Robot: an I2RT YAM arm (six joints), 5 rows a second.
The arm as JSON. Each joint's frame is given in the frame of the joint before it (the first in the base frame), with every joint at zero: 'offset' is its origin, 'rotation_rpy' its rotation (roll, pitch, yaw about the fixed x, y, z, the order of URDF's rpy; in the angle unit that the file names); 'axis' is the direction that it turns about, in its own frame. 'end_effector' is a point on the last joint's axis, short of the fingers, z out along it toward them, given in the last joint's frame.
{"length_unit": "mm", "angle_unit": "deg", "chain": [
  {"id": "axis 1", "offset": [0.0, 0.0, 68.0], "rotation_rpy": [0.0, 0.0, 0.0], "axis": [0.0, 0.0, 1.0]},
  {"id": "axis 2", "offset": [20.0, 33.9, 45.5], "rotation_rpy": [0.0, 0.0, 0.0], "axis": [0.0, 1.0, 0.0]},
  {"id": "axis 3", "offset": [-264.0, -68.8, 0.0], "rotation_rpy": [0.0, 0.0, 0.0], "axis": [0.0, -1.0, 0.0]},
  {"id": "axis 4", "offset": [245.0, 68.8, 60.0], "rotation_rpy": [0.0, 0.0, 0.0], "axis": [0.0, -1.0, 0.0]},
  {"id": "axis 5", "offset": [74.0, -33.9, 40.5], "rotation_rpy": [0.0, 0.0, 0.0], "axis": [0.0, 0.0, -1.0]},
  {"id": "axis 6", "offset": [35.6, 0.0, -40.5], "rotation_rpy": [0.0, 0.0, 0.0], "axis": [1.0, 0.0, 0.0]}
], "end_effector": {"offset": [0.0, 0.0, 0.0], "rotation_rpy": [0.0, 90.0, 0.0]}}
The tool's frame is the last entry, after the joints.
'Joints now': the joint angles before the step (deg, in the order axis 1, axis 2, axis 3, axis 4, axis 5, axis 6). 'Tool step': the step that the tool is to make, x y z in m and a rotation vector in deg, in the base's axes. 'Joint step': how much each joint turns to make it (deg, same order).
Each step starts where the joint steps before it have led.
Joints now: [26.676, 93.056, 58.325, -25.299, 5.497, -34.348]
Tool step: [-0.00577, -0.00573, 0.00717, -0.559, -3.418, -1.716]
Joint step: [-0.175, -2.951, -2.010, 1.835, 2.535, 0.262]
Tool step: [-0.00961, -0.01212, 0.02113, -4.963, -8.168, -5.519]
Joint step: [-0.130, -5.725, -1.989, 1.443, 9.705, -0.284]
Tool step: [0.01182, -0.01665, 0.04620, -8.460, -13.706, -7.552]
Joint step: [-2.362, -3.433, 3.847, 4.088, 13.354, -6.055]
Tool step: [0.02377, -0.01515, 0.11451, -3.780, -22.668, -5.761]
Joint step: [-3.475, -0.634, 15.801, 9.901, 7.649, -11.693]
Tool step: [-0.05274, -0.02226, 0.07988, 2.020, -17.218, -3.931]
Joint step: [-0.087, -9.921, 3.237, 6.993, 4.132, -5.049]
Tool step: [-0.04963, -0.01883, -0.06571, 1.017, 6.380, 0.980]
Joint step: [-0.219, -14.756, -19.542, -3.759, -1.115, 4.328]
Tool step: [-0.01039, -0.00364, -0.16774, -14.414, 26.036, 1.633]
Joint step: [0.001, -0.806, -29.091, 3.062, -0.370, -6.338]
